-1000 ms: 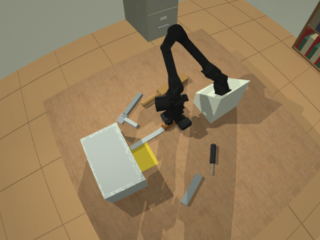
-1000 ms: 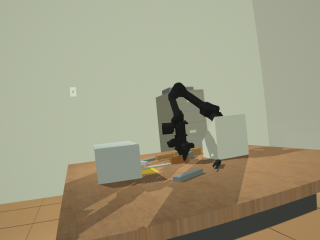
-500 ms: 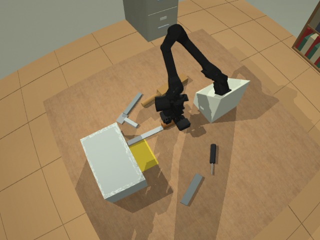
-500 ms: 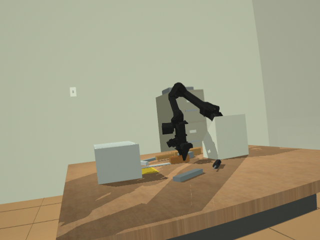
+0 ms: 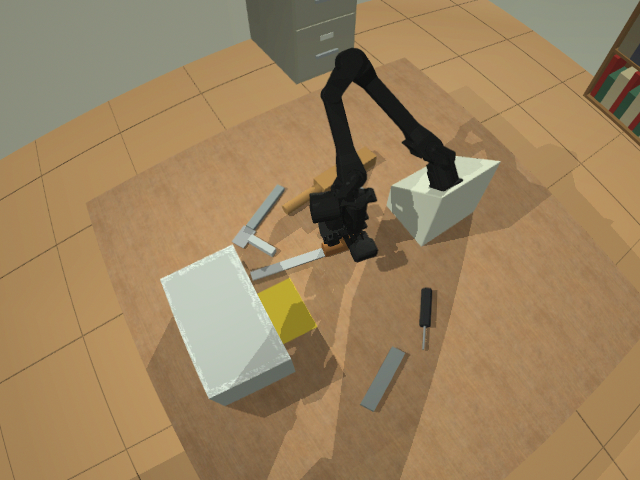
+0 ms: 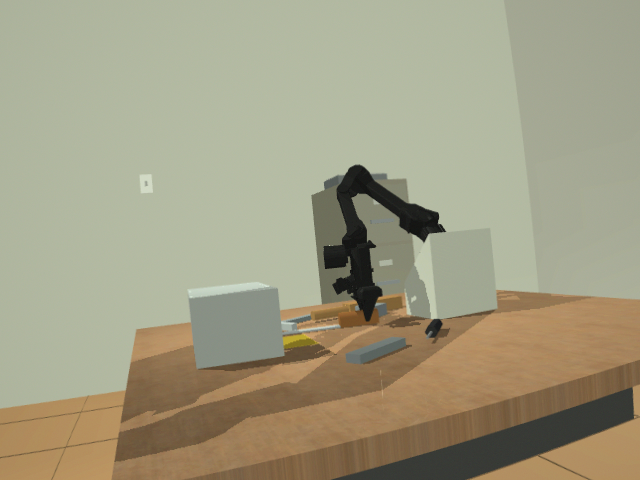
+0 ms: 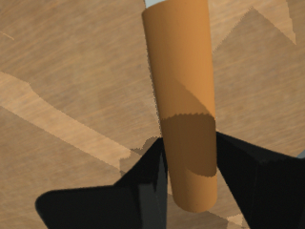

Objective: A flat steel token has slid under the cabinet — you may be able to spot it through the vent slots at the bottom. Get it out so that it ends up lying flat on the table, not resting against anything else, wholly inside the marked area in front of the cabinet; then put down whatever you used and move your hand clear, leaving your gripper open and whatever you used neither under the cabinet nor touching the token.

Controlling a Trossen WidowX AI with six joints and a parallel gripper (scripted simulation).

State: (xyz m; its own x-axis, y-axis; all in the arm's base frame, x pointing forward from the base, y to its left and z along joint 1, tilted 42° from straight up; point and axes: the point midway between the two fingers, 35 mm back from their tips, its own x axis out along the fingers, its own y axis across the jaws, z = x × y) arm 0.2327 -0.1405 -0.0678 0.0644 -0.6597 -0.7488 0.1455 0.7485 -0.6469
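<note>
Right now the black screwdriver is 50 mm behind my gripper tip and 290 mm to the left of it. From my gripper tip the other things lie so: wooden-handled tool (30 mm behind, 190 mm to the right, 10 mm above); then grey L-shaped square (200 mm ahead, 180 mm to the right); then grey block (70 mm behind, 130 mm to the right, 10 mm above).
</note>
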